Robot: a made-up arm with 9 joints. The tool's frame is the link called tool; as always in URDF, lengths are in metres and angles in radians.
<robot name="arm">
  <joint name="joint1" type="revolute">
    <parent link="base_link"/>
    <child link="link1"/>
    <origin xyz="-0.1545 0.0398 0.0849" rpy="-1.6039 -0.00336 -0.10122"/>
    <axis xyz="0 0 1"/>
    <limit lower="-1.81" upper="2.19"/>
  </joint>
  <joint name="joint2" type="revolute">
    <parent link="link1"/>
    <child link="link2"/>
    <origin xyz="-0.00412 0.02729 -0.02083" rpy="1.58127 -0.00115 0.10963"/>
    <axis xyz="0 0 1"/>
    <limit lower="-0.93" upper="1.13"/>
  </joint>
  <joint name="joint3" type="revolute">
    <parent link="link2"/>
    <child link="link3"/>
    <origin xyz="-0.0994 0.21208 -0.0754" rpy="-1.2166 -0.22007 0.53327"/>
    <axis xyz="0 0 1"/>
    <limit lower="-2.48" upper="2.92"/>
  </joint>
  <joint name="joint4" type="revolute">
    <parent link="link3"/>
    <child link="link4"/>
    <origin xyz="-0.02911 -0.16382 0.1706" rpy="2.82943 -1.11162 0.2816"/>
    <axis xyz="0 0 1"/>
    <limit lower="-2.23" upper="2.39"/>
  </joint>
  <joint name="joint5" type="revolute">
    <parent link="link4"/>
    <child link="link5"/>
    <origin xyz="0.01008 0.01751 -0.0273" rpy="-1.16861 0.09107 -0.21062"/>
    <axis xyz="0 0 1"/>
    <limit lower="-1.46" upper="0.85"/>
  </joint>
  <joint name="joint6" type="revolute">
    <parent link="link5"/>
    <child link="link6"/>
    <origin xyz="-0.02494 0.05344 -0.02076" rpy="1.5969 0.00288 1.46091"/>
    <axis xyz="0 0 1"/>
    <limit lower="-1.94" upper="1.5"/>
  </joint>
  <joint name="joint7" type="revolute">
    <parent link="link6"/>
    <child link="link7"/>
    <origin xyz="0.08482 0.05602 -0.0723" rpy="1.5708 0 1.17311"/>
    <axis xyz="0 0 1"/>
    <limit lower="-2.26" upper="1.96"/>
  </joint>
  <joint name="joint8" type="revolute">
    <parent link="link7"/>
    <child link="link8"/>
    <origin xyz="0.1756 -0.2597 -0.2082" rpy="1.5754 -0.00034 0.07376"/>
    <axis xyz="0 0 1"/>
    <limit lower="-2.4" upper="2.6"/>
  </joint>
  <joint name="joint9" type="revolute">
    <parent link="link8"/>
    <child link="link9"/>
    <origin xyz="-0.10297 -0.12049 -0.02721" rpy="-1.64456 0 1.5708"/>
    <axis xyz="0 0 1"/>
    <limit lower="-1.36" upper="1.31"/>
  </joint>
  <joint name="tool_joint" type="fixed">
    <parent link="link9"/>
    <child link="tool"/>
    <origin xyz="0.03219 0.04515 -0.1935" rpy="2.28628 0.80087 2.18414"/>
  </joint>
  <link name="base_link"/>
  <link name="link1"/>
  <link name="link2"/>
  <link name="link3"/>
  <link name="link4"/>
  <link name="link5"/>
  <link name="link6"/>
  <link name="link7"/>
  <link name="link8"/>
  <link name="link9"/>
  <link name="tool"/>
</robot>
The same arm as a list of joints. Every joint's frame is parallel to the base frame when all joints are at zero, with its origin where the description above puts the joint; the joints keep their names.
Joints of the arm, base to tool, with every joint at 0 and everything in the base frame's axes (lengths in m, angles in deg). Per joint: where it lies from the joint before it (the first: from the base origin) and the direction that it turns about. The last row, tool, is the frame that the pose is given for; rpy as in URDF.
joint1: offset -0.1545 0.0398 0.0849 axis 0.101103 0.994325 -0.033101
joint2: offset -0.0062 -0.0212 -0.0266 axis 0.107801 0.0116 0.994105
joint3: offset -0.085 0.2203 -0.0692 axis -0.421792 0.824784 0.376593
joint4: offset -0.0888 0.0649 0.2114 axis 1 0 0
joint5: offset -0.0273 0.0049 0.0196 axis 0.389811 -0.026101 0.920525
joint6: offset -0.0548 -0.0301 -0.0002 axis 0 1 0
joint7: offset -0.0565 -0.0723 0.0845 axis -1 0 0
joint8: offset 0.2082 -0.2597 0.1756 axis 0.0046 -0.99727 0.073698
joint9: offset 0.1204 0.0201 -0.1047 axis 0 0 -1
tool: offset -0.0324 0.045 0.1935 rpy -49.01 -45.89 55.12
Joint limits (deg, base to tool): -103.71..125.48 -53.29..64.74 -142.09..167.3 -127.77..136.94 -83.65..48.7 -111.15..85.94 -129.49..112.3 -137.51..148.97 -77.92..75.06

